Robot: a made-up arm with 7 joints.
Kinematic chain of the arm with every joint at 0, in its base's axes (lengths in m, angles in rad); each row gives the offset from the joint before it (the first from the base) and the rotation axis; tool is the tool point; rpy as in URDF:
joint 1: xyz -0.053 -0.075 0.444 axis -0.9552 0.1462 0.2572
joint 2: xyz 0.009 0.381 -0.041 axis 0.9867 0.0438 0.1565
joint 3: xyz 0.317 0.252 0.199 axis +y
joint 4: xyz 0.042 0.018 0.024 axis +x
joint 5: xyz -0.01 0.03 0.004 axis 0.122 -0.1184 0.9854
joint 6: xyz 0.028 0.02 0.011 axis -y
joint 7: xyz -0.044 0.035 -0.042 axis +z
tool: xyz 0.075 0.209 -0.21 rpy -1.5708 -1.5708 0
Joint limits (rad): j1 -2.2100..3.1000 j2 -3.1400..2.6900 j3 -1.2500..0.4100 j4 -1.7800..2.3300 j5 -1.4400..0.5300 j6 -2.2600..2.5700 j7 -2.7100..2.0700
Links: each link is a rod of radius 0.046 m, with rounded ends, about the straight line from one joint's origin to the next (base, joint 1, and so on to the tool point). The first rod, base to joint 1, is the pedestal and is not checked.
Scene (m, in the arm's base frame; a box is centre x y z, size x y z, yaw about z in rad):
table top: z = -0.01
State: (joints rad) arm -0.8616 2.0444 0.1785 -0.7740 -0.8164 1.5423 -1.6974
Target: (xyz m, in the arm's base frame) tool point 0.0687 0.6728 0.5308
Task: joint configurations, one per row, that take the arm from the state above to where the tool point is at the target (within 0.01 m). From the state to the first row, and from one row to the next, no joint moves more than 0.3 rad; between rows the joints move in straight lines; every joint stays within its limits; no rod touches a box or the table.
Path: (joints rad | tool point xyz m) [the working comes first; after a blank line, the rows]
Joints at the target: 0.8170 0.7303 -0.5257 -1.2365 -1.3544 1.9976 -1.9477
Straight joint move there: clear.

1: -0.5818 1.8254 0.0611 -0.8511 -0.9061 1.6182 -1.7391 | 0.5108 -0.2933 0.6058
2: -0.3021 1.6064 -0.0562 -0.9282 -0.9957 1.6941 -1.7808 | 0.4472 -0.2387 0.7330
3: -0.0223 1.3873 -0.1736 -1.0053 -1.0854 1.7699 -1.8226 | 0.3809 -0.0796 0.8609
4: 0.2575 1.1683 -0.2909 -1.0824 -1.1751 1.8458 -1.8643 | 0.3025 0.1771 0.9047
5: 0.5373 0.9493 -0.4083 -1.1594 -1.2648 1.9217 -1.9060 | 0.1997 0.4630 0.7978
6: 0.8170 0.7303 -0.5257 -1.2365 -1.3544 1.9976 -1.9477 | 0.0687 0.6728 0.5308

